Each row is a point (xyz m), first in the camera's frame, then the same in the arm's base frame.
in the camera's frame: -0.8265 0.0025 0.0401
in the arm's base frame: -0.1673 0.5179 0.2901
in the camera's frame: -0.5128 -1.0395 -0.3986
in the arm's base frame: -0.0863 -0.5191 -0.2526
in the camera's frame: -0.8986 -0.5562 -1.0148
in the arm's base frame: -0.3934 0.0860 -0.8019
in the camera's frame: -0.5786 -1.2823 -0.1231
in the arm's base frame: -0.1877 -0.7693 0.0049
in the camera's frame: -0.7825 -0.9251 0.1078
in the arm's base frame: -0.3064 -0.4026 0.2768
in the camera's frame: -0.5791 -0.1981 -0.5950
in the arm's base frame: 0.0084 0.3338 -0.3732
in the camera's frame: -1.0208 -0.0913 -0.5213
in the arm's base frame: -0.3997 0.5171 -0.2646
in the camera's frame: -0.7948 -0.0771 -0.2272
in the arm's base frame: -0.1633 0.4592 0.0157
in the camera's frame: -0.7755 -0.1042 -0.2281
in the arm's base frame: -0.1498 0.4291 0.0114
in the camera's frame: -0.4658 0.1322 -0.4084
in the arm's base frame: 0.1930 0.6165 -0.1665
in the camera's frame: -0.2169 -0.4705 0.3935
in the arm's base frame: 0.3499 -0.0960 0.5655
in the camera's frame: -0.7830 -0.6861 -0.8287
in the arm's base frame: -0.2983 -0.0809 -0.6346
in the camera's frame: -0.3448 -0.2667 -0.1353
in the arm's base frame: 0.2433 0.1778 0.0643
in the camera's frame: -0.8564 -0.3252 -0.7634
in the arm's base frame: -0.2955 0.2796 -0.5349
